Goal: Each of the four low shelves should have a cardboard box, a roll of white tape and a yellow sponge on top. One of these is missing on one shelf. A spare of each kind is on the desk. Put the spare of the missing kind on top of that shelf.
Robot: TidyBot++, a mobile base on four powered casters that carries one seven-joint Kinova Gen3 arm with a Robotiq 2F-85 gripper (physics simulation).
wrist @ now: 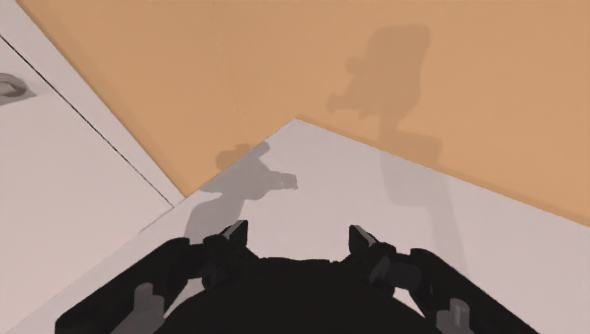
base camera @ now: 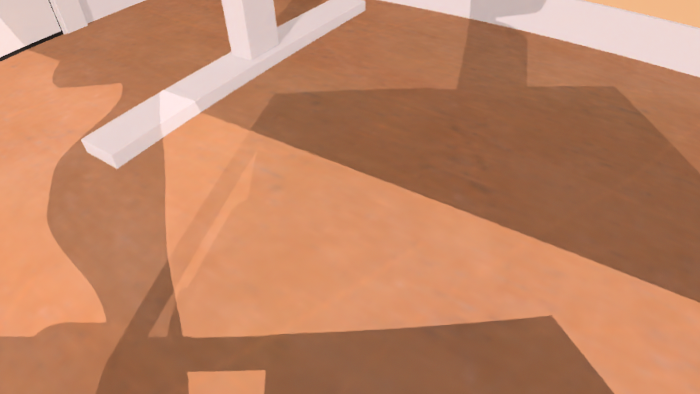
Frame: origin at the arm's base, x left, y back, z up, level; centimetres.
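Seen in the pictures: gripper, between the fingertips: [wrist: 298, 233].
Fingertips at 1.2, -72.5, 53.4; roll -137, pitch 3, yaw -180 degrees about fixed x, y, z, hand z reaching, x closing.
Note:
A point is followed by its place in that frame, as x, y, z.
My gripper [wrist: 298, 233] @[1.2, -72.5, 53.4] is open, its black fingers wide apart over the white desk top [wrist: 320, 200] @[-3.2, -89.5, 32.4] in the wrist view. Bare desk top shows between the fingertips. In the base camera view the desk's white leg [base camera: 252, 30] @[13.9, -82.8, -32.0] stands on a long white foot [base camera: 210, 80] on the floor. No cardboard box, white tape roll, yellow sponge or low shelf shows in either view. The part of the desk under the gripper's body is hidden.
A white door [wrist: 60, 165] @[75.3, -101.2, 30.9] with a grey handle [wrist: 11, 89] @[67.0, -104.2, 52.7] is at the left of the wrist view. An orange wall [wrist: 280, 60] @[9.7, -138.2, 48.0] rises behind the desk's far corner. A white skirting board [base camera: 600, 35] @[-56.2, -89.8, -36.6] runs along the back of the brown floor [base camera: 350, 240] @[-1.1, -40.4, -39.6]. Shadows of the arm fall on desk and wall.

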